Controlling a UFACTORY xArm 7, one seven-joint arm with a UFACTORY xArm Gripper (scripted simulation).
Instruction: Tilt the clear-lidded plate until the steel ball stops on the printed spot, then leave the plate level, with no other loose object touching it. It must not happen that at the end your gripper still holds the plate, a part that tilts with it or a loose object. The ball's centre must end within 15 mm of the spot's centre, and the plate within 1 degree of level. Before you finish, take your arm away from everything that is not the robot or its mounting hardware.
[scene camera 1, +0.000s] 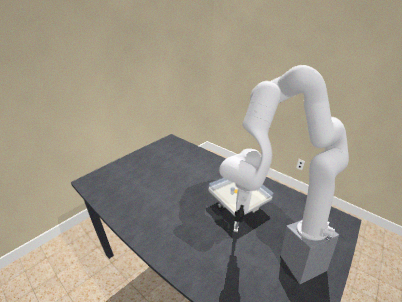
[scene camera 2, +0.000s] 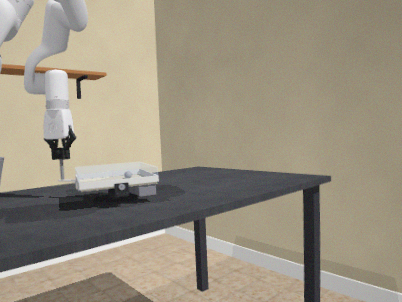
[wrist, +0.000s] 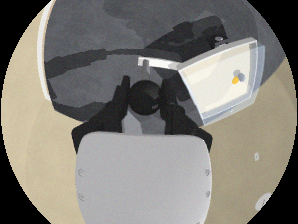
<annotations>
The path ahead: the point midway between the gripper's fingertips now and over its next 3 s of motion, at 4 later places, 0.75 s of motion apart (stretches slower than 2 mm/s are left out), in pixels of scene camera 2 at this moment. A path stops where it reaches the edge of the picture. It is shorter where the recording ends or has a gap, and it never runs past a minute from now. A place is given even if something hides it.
My gripper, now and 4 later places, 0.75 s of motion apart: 61, 159; 61, 159; 61, 159; 61, 157; 60, 146
</annotations>
